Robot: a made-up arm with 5 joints. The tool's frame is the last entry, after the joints.
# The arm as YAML. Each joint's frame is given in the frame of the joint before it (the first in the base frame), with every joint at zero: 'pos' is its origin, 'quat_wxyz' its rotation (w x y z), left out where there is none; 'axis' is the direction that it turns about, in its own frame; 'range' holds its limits. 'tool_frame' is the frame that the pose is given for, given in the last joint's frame.
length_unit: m
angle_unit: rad
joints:
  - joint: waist
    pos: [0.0, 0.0, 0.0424]
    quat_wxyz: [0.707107, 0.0, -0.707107, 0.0]
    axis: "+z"
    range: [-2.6, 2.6]
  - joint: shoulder
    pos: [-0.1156, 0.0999, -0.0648]
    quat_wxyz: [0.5, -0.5, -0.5, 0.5]
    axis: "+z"
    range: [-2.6, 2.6]
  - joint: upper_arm
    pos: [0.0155, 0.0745, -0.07]
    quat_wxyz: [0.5, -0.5, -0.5, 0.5]
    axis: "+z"
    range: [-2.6, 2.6]
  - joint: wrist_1
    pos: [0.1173, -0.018, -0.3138]
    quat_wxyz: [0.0, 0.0, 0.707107, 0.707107]
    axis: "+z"
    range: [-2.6, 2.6]
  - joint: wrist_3
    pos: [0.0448, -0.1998, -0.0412]
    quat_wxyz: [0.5, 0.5, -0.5, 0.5]
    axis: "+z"
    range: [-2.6, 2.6]
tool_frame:
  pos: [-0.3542, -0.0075, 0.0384]
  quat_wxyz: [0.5, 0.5, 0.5, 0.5]
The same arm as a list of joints. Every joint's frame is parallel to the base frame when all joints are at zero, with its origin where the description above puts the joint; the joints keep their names.
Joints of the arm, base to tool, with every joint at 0 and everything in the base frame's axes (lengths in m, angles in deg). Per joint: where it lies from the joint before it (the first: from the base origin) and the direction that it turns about. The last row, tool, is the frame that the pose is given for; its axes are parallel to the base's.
waist: xyz 0 0 0.0424 axis -x
shoulder: xyz 0.0648 0.0999 -0.1156 axis -z
upper_arm: xyz 0.0745 0.0155 0.07 axis -y
wrist_1: xyz 0.1173 0.3138 -0.018 axis +z
wrist_3: xyz -0.0448 0.1998 -0.0412 axis +y
tool: xyz -0.0075 0.0384 -0.3542
Joint limits (deg, base to tool): -148.97..148.97 -148.97..148.97 -148.97..148.97 -148.97..148.97 -148.97..148.97

